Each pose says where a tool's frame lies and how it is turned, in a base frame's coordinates. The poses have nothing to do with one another.
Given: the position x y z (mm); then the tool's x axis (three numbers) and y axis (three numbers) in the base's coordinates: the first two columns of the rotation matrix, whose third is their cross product.
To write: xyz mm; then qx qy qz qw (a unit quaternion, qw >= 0). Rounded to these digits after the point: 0 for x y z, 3 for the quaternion.
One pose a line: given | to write
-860 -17 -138 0.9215 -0.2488 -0.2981 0.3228 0.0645 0.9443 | -860 -17 -138 0.655 0.028 -0.196 0.729
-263 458 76 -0.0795 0.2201 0.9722 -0.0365 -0.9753 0.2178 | -263 458 76 0.673 0.068 0.732 0.088
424 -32 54 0.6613 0.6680 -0.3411 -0.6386 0.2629 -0.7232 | 424 -32 54 -0.447 -0.016 0.411 0.794
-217 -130 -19 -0.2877 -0.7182 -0.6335 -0.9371 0.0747 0.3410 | -217 -130 -19 -0.577 0.717 0.360 0.152
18 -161 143 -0.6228 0.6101 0.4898 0.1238 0.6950 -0.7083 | 18 -161 143 -0.218 -0.841 0.324 0.375
